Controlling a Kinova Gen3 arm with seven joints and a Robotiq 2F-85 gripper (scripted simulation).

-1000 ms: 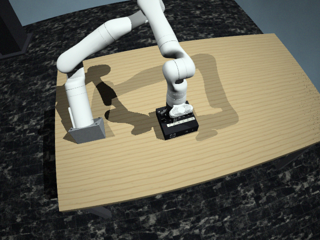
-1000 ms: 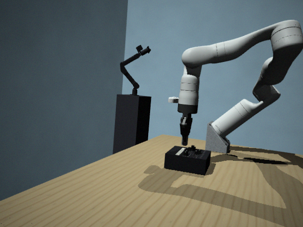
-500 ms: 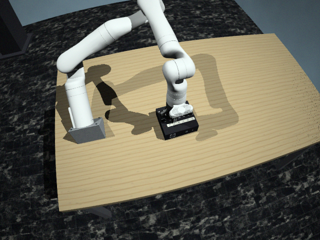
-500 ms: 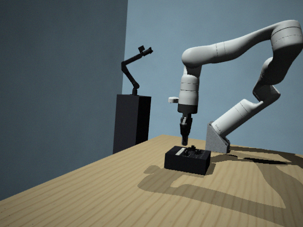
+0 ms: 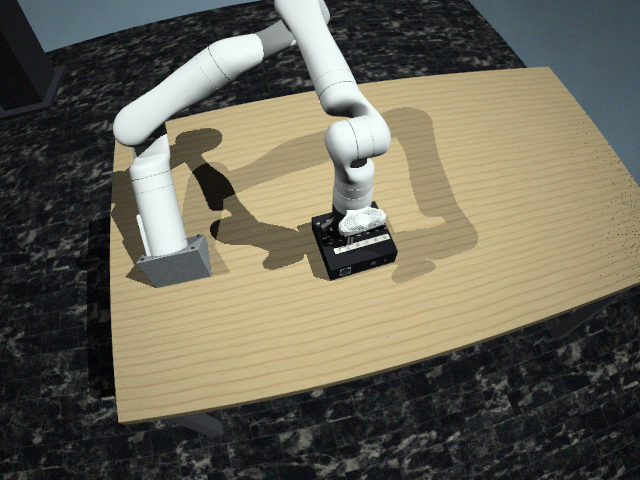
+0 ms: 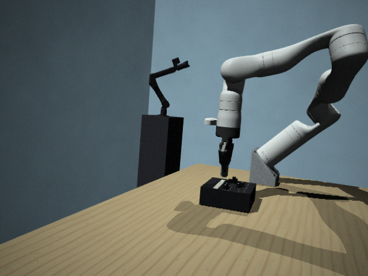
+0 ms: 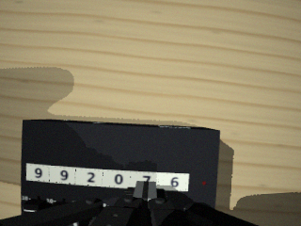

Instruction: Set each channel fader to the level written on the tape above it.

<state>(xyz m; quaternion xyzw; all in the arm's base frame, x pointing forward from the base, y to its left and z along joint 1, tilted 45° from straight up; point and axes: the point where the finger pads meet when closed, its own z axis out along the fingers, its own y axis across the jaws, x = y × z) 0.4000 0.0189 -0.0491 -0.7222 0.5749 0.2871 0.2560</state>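
The master cap is 50 mm behind my hand, 20 mm to the left of it and 30 mm below it.
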